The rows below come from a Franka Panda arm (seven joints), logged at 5 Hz.
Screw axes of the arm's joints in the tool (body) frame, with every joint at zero. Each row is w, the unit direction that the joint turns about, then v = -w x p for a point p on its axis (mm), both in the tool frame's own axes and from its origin. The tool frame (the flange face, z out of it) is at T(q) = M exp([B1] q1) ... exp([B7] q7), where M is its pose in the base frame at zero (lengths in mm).
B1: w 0 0 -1 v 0.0 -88.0 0.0
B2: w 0 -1 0 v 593.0 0.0 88.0
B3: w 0 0 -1 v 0.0 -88.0 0.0
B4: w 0 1 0 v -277.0 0.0 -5.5
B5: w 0 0 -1 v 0.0 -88.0 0.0
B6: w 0 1 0 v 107.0 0.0 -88.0
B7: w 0 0 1 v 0.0 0.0 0.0
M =
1 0 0 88.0
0 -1 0 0.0
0 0 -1 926.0
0 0 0 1
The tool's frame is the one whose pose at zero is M.
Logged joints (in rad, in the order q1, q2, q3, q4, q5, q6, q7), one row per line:
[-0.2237, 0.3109, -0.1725, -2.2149, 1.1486, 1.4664, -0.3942]
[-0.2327, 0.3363, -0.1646, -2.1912, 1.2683, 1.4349, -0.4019]
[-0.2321, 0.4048, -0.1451, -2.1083, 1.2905, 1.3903, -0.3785]
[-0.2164, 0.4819, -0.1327, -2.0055, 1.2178, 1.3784, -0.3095]
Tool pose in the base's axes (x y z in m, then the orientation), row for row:
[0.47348, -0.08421, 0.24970, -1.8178, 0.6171, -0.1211]
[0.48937, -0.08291, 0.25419, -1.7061, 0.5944, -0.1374]
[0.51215, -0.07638, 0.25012, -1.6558, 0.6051, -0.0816]
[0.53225, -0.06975, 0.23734, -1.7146, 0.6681, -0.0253]
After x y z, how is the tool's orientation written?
As angles about the fixed x, y, z axes (roll, pitch, yaw), in radians.
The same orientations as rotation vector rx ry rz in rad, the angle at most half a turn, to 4 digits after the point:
[-1.7137, 0.5375, 0.4724]
[-1.6072, 0.5505, 0.4031]
[-1.5746, 0.5218, 0.4376]
[-1.6351, 0.5139, 0.5517]

